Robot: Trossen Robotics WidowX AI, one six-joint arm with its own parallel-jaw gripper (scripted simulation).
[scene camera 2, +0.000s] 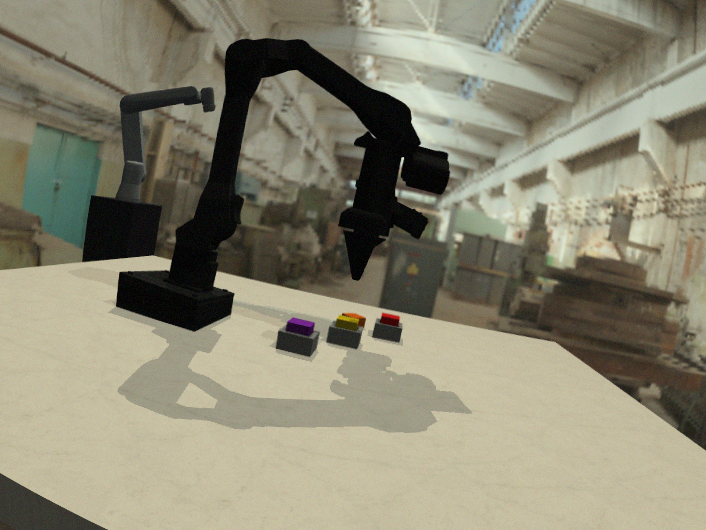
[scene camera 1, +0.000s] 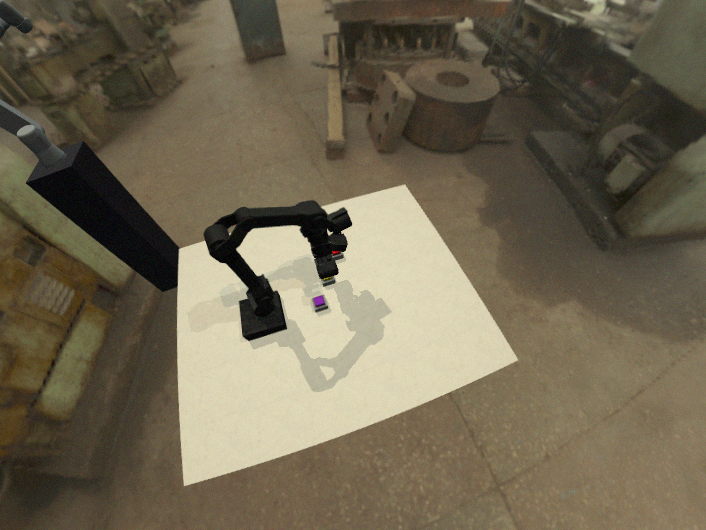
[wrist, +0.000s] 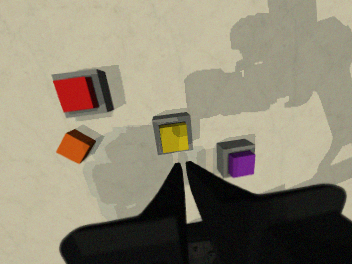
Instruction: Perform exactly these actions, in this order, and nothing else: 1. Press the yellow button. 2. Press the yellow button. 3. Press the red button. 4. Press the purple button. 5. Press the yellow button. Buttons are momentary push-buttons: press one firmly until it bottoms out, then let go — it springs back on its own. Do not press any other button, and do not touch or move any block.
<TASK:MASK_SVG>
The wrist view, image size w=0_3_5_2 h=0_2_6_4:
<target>my gripper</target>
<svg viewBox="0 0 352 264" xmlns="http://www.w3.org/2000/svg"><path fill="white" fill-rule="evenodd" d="M181 164L174 164L160 190L140 215L84 225L74 229L65 236L59 246L59 252L65 264L189 264L186 200ZM186 161L186 172L190 190L217 257L218 264L352 264L352 220L350 221L345 215L341 214L346 202L346 190L340 186L327 183L275 191L268 194L255 194L223 180L192 161Z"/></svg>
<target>orange block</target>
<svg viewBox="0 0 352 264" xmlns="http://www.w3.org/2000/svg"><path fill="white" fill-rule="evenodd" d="M73 129L66 133L56 153L80 164L86 159L96 141Z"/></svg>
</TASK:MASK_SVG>
